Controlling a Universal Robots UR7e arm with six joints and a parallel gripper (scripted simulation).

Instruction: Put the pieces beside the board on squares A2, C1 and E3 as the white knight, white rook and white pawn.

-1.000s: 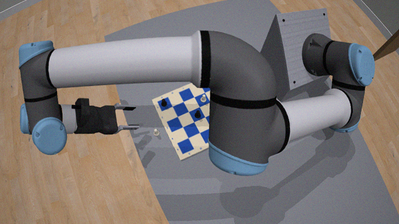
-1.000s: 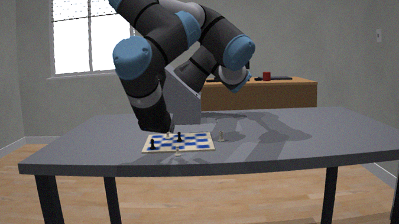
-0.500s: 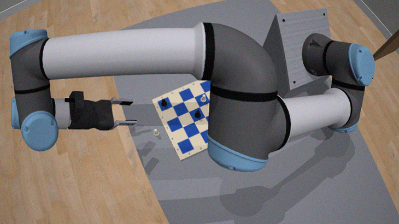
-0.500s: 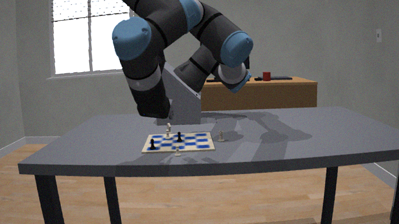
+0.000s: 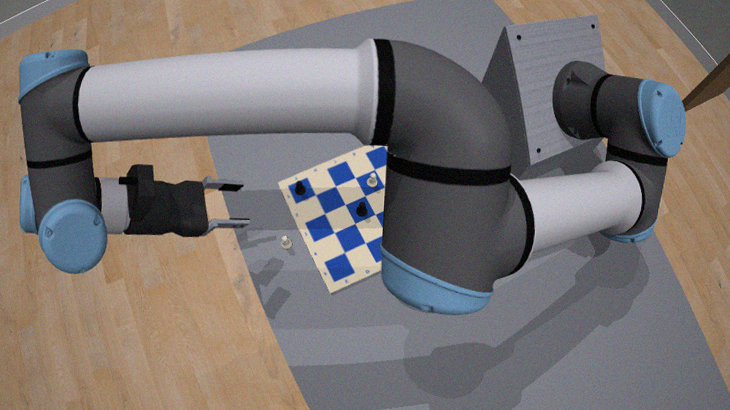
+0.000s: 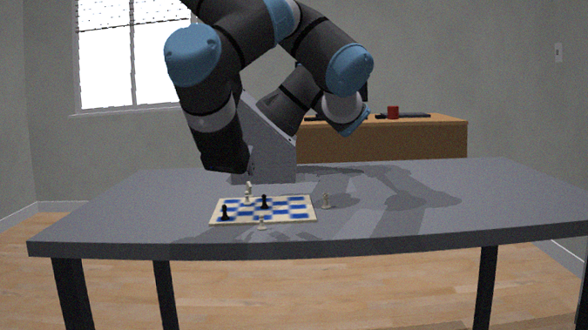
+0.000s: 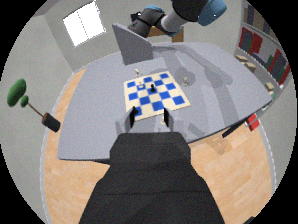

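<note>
My gripper is now 330 mm past the white knight, 20 mm to the left of it and 120 mm above it. The rest, counted from my hand: white rook (200 mm behind, 170 mm to the left, 120 mm below); chessboard (190 mm behind, 30 mm to the left, 140 mm below).
</note>
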